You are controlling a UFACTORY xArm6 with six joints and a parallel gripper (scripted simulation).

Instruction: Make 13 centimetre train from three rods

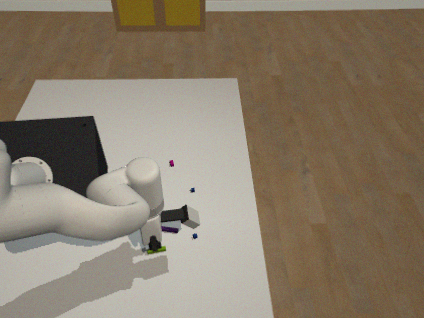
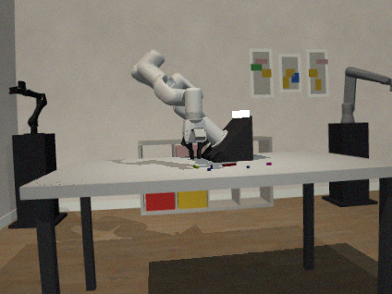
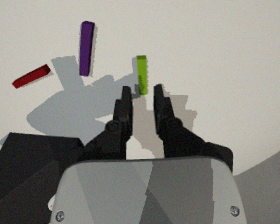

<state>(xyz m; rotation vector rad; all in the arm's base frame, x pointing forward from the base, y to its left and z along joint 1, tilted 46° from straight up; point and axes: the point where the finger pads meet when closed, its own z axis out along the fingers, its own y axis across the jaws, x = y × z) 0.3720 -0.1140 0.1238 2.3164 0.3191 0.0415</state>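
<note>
Now: the lime rod 50 mm below my hand. Also, from my hand: magenta rod: 20 mm ahead, 320 mm to the left, 50 mm below; then red rod: 20 mm behind, 150 mm to the left, 50 mm below; then purple rod: 30 mm ahead, 70 mm to the left, 50 mm below.
</note>
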